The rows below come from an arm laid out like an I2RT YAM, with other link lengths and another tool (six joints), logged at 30 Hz.
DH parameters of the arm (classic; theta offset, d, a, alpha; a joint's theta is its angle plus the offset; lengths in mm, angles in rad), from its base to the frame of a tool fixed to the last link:
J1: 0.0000 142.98 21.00 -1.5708
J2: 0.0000 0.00 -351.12 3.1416
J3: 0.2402 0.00 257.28 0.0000
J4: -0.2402 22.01 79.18 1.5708
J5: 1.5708 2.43 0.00 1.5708
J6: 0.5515 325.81 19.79 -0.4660
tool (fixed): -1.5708 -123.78 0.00 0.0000
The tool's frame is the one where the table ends.
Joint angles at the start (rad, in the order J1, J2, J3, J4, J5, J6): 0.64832 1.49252 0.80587 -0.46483 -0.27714 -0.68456
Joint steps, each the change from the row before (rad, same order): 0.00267 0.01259 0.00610 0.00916 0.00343 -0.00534; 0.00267 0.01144 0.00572 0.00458 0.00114 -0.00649; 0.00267 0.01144 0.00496 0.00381 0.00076 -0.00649; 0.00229 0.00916 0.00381 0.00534 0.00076 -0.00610; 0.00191 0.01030 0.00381 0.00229 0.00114 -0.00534; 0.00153 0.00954 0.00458 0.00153 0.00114 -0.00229
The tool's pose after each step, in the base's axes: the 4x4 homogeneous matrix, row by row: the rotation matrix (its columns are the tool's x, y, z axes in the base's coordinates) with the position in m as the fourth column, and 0 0 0 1 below. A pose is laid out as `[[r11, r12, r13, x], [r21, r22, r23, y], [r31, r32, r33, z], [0, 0, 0, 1]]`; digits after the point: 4 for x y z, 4 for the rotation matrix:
[[0.6267, 0.7652, -0.1474, 0.3020], [0.7792, -0.6158, 0.1162, 0.2611], [-0.0018, -0.1877, -0.9822, 0.1392], [0, 0, 0, 1]]
[[0.6205, 0.7705, -0.1457, 0.3037], [0.7842, -0.6102, 0.1126, 0.2639], [-0.0021, -0.1842, -0.9829, 0.1380], [0, 0, 0, 1]]
[[0.6142, 0.7756, -0.1454, 0.3050], [0.7891, -0.6046, 0.1084, 0.2665], [-0.0038, -0.1813, -0.9834, 0.1364], [0, 0, 0, 1]]
[[0.6084, 0.7806, -0.1430, 0.3064], [0.7936, -0.5991, 0.1059, 0.2689], [-0.0030, -0.1780, -0.9840, 0.1353], [0, 0, 0, 1]]
[[0.6035, 0.7843, -0.1440, 0.3073], [0.7973, -0.5950, 0.1009, 0.2707], [-0.0065, -0.1757, -0.9844, 0.1333], [0, 0, 0, 1]]
[[0.6010, 0.7859, -0.1453, 0.3085], [0.7992, -0.5932, 0.0973, 0.2723], [-0.0097, -0.1746, -0.9846, 0.1317], [0, 0, 0, 1]]

